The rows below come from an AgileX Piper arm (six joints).
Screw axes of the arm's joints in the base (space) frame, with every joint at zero. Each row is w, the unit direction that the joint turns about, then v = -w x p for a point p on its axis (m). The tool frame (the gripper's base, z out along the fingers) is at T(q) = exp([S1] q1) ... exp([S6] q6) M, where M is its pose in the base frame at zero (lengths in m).
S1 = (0, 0, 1, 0, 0, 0)
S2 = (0, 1, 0, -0.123, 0, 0)
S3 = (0, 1, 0, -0.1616, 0, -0.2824)
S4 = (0.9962, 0, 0.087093, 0, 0.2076, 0)
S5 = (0, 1, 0, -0.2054, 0, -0.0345)
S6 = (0.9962, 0, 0.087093, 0, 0.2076, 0)
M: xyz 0.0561 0 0.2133 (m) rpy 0 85 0 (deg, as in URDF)
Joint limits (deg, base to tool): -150..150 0..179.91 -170..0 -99.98..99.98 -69.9..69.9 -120..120
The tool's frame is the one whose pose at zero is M.
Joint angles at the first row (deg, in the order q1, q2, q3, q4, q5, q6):
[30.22 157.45 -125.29 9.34 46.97 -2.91]
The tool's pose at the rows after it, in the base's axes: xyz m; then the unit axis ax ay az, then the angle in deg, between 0 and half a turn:
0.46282 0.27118 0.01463 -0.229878 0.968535 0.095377 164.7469
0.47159 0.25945 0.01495 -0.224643 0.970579 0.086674 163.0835
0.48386 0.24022 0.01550 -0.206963 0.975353 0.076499 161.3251
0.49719 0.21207 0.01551 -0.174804 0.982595 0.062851 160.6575
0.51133 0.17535 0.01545 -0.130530 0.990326 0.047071 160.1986
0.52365 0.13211 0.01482 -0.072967 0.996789 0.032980 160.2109
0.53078 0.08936 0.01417 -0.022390 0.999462 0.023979 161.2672
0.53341 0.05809 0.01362 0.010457 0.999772 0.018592 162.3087
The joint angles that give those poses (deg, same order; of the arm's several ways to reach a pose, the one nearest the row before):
[29.33 157.45 -125.29 8.66 45.42 -2.52]
[27.96 157.47 -125.29 7.31 44.10 -2.52]
[25.74 157.47 -125.29 5.78 42.71 -1.77]
[22.65 157.47 -125.29 4.00 42.43 0.00]
[18.70 157.47 -125.29 2.03 42.37 2.43]
[14.11 157.51 -125.29 0.40 42.64 5.50]
[9.56 157.52 -125.29 0.00 43.85 6.99]
[6.22 157.51 -125.29 0.00 44.96 7.41]

